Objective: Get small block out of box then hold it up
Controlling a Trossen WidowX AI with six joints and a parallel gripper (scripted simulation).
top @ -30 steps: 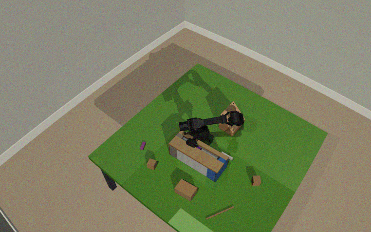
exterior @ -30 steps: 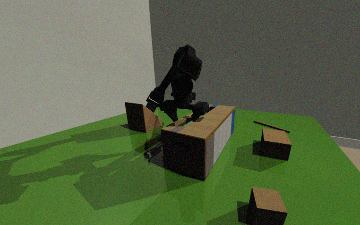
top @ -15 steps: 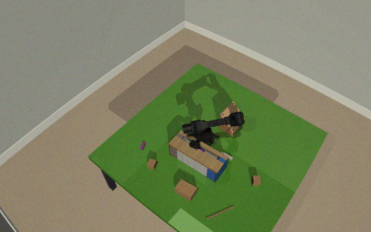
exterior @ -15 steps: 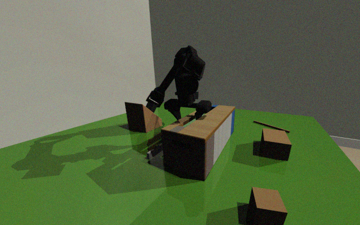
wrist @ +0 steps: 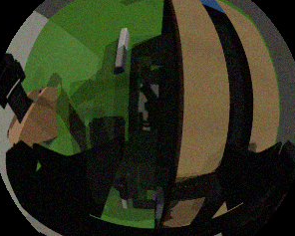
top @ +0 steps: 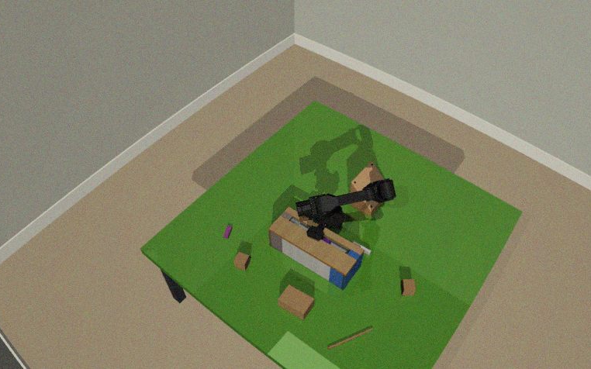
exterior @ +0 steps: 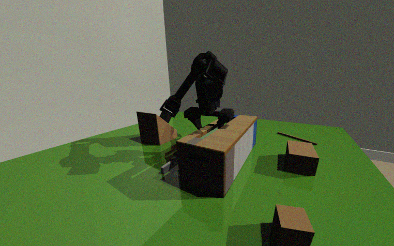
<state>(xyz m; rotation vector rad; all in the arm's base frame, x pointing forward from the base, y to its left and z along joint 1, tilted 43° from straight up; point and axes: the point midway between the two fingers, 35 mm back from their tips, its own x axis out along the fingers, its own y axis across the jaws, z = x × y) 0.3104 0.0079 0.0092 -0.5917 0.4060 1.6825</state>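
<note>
Now: gripper tip 30 mm short of the long box and 20 mm above it. The rest, counted from my gripper tip: purple block: 40 mm ahead, 30 mm to the left; then thin stick: 370 mm to the left, 250 mm ahead, 80 mm below.
</note>
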